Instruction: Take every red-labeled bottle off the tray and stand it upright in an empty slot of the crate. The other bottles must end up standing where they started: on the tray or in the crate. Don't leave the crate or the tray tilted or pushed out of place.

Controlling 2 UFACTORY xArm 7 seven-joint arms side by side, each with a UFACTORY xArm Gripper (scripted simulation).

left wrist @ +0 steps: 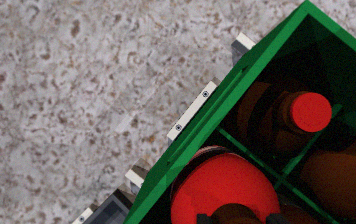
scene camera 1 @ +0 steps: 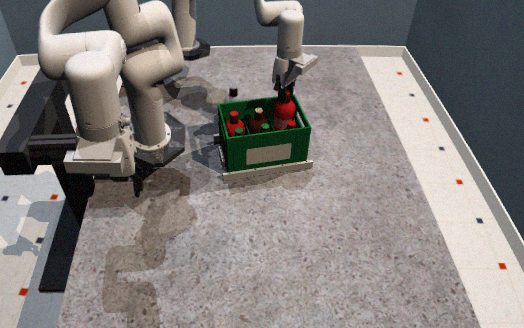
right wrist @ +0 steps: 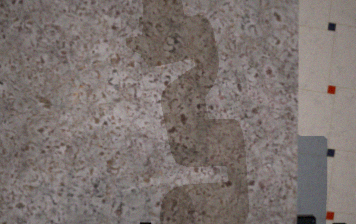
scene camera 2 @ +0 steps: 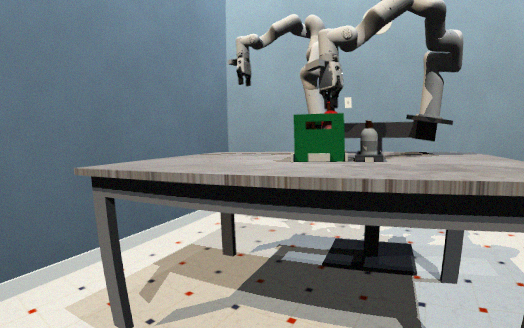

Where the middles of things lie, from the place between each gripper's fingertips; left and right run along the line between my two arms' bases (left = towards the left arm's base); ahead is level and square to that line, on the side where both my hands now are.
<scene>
My left gripper [scene camera 2: 331, 108] is now 13 cm above the green crate [scene camera 2: 306, 141], 7 cm to the left of it and 7 cm past it.
Right now the green crate is 570 mm to the left of my right hand, 340 mm below it and 270 mm ahead of it.
</scene>
